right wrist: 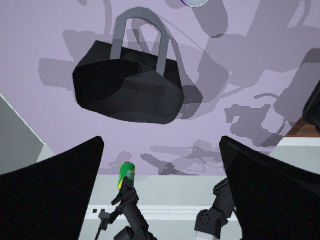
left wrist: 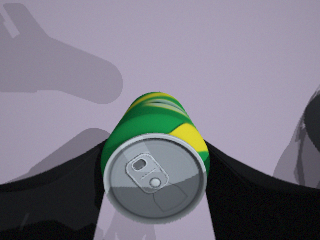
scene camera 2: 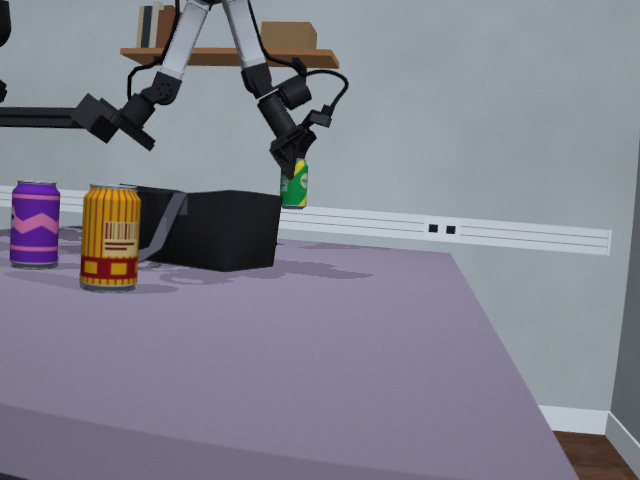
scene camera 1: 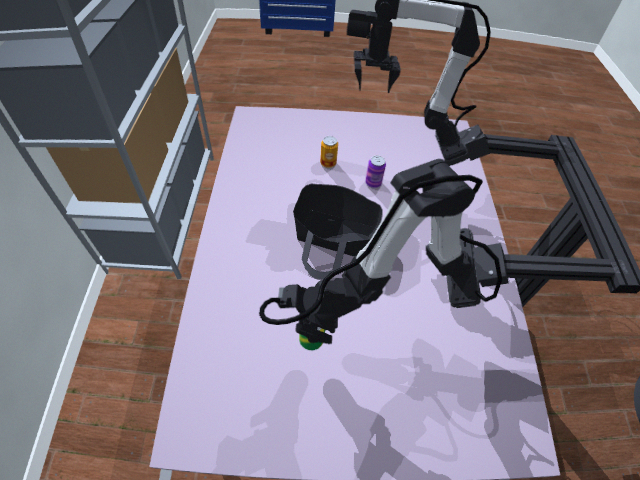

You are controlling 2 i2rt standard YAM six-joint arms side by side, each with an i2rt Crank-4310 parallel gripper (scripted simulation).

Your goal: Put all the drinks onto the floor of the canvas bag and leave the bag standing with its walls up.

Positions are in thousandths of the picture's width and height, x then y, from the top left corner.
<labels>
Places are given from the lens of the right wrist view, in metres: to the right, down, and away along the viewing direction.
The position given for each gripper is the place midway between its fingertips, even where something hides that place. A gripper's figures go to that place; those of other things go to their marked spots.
left gripper (right wrist: 392, 748): -0.15, 0.26, 0.84
right gripper (right wrist: 505, 581): 0.00, 0.01, 0.15
black canvas bag (right wrist: 380, 431): -0.13, -0.05, 0.65
</labels>
